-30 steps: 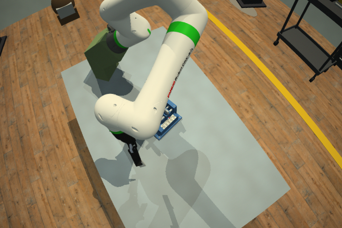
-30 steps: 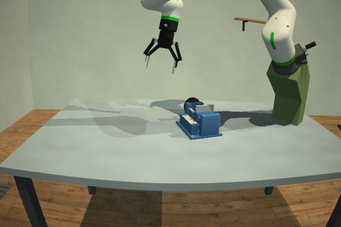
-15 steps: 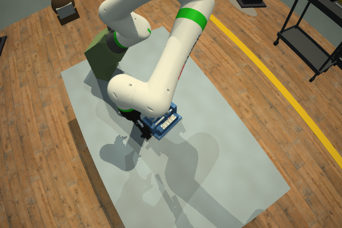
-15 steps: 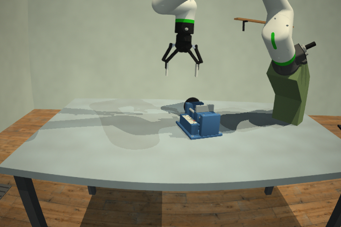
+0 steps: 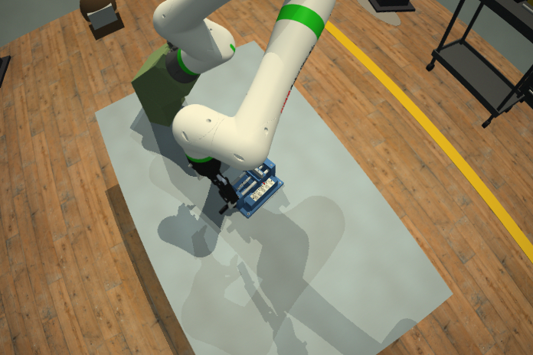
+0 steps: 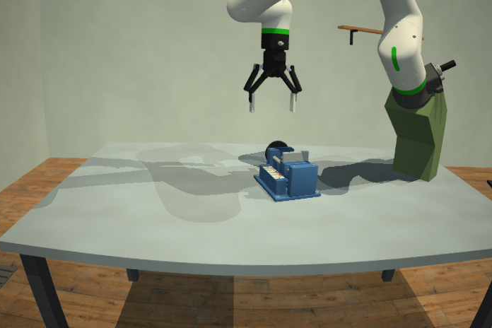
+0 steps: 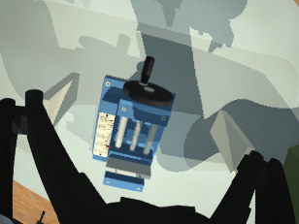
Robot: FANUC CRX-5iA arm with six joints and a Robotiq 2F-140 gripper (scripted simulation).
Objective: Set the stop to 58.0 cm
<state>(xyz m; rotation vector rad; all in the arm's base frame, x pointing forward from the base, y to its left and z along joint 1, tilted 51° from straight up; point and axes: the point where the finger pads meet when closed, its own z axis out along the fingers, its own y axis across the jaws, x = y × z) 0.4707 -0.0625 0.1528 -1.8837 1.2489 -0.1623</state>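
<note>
The black handwheel is 17 cm below my hand, 1 cm to the left of it and 1 cm behind it. The rest, counted from my hand: stop block 15 cm to the left, 13 cm below, 10 cm behind.
</note>
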